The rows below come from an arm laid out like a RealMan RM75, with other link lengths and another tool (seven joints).
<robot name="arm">
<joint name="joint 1" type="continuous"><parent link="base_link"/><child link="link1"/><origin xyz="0 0 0.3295"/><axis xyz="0 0 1"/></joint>
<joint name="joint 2" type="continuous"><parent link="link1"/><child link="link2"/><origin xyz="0 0 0"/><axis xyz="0 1 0"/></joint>
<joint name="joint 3" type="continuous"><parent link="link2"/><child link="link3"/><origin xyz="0 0 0.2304"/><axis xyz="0 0 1"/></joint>
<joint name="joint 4" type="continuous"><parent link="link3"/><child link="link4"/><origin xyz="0 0 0"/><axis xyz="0 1 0"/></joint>
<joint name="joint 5" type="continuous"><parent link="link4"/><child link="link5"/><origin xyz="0 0 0.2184"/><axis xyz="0 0 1"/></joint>
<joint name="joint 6" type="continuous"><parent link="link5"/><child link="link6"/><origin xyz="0 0 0"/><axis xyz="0 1 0"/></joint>
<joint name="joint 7" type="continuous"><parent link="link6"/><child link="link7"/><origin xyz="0 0 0.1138"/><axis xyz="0 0 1"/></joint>
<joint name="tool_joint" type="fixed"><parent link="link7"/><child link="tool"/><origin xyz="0.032 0.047 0.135" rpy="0.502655 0 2.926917"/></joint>
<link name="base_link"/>
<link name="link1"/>
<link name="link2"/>
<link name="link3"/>
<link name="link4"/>
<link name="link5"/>
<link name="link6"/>
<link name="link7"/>
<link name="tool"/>
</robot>
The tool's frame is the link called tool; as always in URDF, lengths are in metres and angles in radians. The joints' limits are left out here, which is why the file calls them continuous.
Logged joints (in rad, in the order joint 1, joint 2, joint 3, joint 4, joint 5, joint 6, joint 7), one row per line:
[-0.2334 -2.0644 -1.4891 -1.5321 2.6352 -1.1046 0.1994]
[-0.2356 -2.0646 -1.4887 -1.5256 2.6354 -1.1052 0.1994]
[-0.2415 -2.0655 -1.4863 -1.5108 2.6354 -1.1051 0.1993]
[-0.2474 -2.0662 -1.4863 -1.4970 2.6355 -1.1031 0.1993]
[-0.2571 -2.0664 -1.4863 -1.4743 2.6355 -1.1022 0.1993]
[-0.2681 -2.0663 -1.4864 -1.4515 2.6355 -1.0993 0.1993]
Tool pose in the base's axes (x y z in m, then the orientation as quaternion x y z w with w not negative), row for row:
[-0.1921 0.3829 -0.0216 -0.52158 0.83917 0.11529 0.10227]
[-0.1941 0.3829 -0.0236 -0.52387 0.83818 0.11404 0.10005]
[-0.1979 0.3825 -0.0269 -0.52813 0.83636 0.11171 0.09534]
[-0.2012 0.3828 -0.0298 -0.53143 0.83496 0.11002 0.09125]
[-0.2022 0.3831 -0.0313 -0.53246 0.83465 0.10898 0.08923]
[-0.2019 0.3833 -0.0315 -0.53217 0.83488 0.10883 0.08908]
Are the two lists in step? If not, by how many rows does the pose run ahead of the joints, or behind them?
The pose runs 2 rows ahead of the joints: the pose in row i belongs to the joints in row i + 2.
